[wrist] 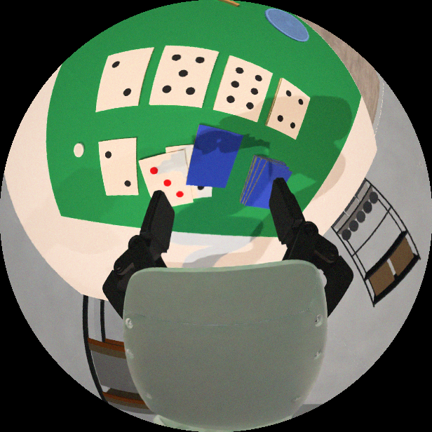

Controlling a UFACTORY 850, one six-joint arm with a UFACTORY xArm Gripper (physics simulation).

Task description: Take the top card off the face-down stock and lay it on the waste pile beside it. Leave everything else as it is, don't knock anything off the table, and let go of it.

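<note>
A single blue face-down card (215, 157) lies tilted over the face-up cards of the waste pile. Under and left of it show a card with three red dots (159, 182) and parts of another white card (205, 192) with a black dot. The face-down stock (260, 187) is to the right, its blue cards spread in steps with several edges showing. My gripper (218, 195) is wide open and empty, above the near part of the cards. Its left fingertip overlaps the red-dotted card in view, and its right fingertip overlaps the stock. The height of the fingers above the cards is hard to tell.
A row of face-up cards (183, 82) lies across the green mat (175, 120) beyond the piles. A two-dot card (119, 172) and a small white disc (78, 150) are at the left. A blue disc (287, 25) is at the far right. The pale table edge is near.
</note>
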